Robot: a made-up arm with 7 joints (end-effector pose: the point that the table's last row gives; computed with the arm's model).
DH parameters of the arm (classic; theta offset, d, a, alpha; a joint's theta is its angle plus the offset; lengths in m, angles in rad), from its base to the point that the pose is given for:
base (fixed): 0 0.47 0.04 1.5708
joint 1: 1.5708 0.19 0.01 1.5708
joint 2: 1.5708 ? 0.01 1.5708
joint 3: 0 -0.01 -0.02 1.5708
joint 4: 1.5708 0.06 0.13 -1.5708
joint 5: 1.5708 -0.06 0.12 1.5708
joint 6: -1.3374 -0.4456 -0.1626 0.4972
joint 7: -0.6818 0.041 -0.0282 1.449
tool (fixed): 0.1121 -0.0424 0 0
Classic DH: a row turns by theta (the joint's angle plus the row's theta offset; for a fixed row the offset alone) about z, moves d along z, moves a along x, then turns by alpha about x.
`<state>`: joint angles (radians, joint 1 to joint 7).
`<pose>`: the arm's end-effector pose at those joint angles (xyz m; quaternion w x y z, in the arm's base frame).
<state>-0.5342 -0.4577 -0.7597 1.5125 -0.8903 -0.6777 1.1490</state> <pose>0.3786 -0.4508 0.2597 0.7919 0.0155 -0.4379 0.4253</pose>
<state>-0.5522 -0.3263 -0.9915 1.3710 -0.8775 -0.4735 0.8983</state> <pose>0.2963 -0.4975 0.2791 0.7967 0.0017 -0.5455 0.2600</pose>
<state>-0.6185 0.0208 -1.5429 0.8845 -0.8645 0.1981 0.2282</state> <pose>0.0564 -0.4807 0.2987 0.6499 -0.0825 -0.7349 -0.1757</pose>
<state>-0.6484 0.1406 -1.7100 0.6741 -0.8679 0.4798 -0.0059</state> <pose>-0.0114 -0.4412 0.3106 0.5580 -0.1226 -0.7640 -0.2999</pose>
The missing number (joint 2, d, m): 0.07
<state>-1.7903 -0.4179 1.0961 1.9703 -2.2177 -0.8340 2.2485</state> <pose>-0.3358 -0.0116 0.8388 0.3481 -0.8542 0.0900 -0.3756</pose>
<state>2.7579 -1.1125 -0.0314 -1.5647 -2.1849 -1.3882 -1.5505</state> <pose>-0.3389 -0.4312 0.0919 0.3991 0.4099 0.8202 0.0035</pose>
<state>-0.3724 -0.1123 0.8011 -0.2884 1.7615 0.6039 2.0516</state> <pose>-0.0811 -0.5044 0.8493 0.2079 0.4940 0.8101 -0.2376</pose>
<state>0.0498 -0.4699 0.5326 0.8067 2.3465 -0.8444 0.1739</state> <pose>-0.4484 -0.2019 0.5822 0.4099 -0.7021 -0.5801 -0.0506</pose>
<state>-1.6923 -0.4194 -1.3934 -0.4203 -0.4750 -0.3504 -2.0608</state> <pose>-0.0607 -0.4393 0.2110 0.6483 0.1829 0.7284 0.1253</pose>
